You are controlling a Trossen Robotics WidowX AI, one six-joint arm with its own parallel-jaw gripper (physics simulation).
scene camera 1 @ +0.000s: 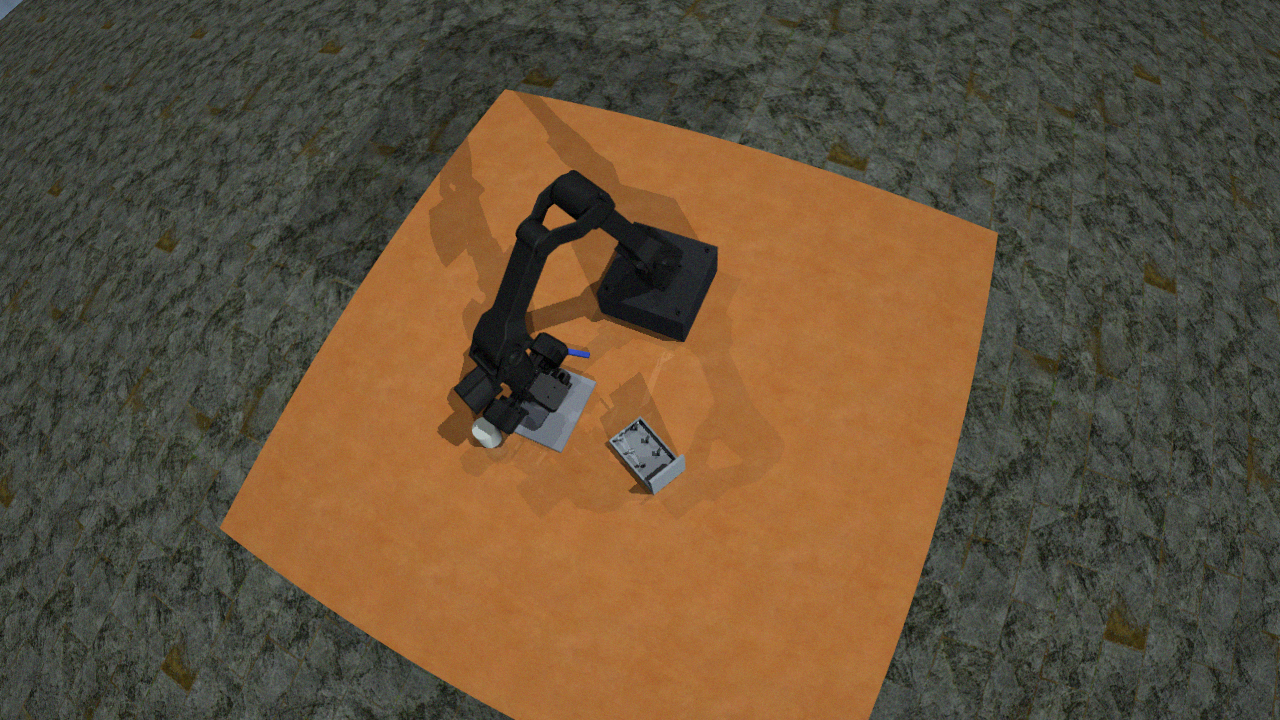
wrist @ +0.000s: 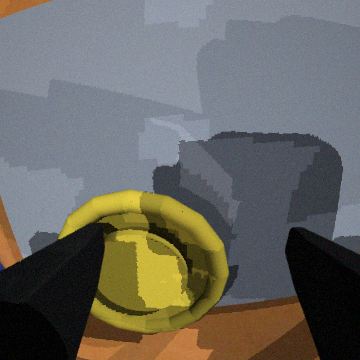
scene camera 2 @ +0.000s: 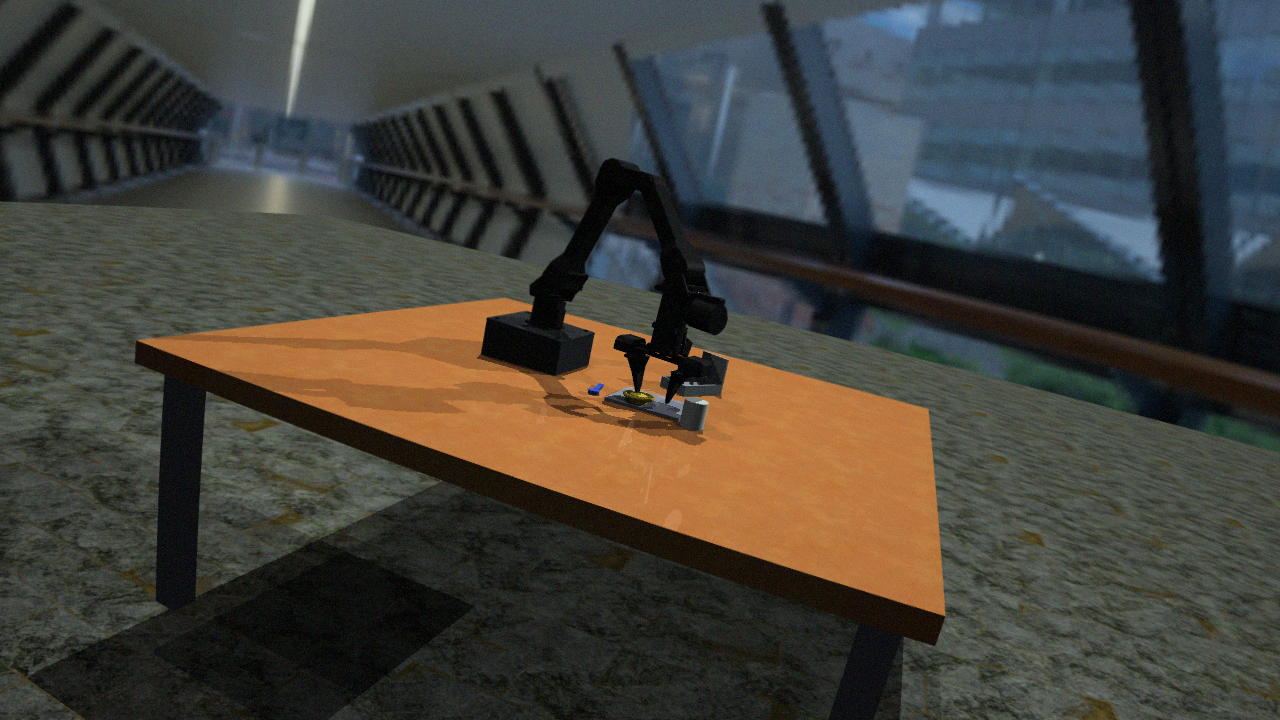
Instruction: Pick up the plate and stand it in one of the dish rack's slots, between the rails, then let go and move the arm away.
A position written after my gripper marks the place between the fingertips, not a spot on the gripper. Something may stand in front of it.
My gripper (scene camera 1: pixel 536 398) is open and touches a yellow plate (wrist: pixel 163 267). A grey dish rack (scene camera 1: pixel 640 447) rests on the table. Also in view: a grey mat (scene camera 1: pixel 553 430).
The grey dish rack is seen too in scene camera 2 (scene camera 2: pixel 710 385). My gripper is seen too in the wrist view (wrist: pixel 197 239) and in scene camera 2 (scene camera 2: pixel 651 397). The grey mat shows as well in the wrist view (wrist: pixel 241 118) and in scene camera 2 (scene camera 2: pixel 673 410). Scene camera 1 misses the yellow plate, which is hidden by my gripper. The wrist view does not show the grey dish rack: it is out of frame.
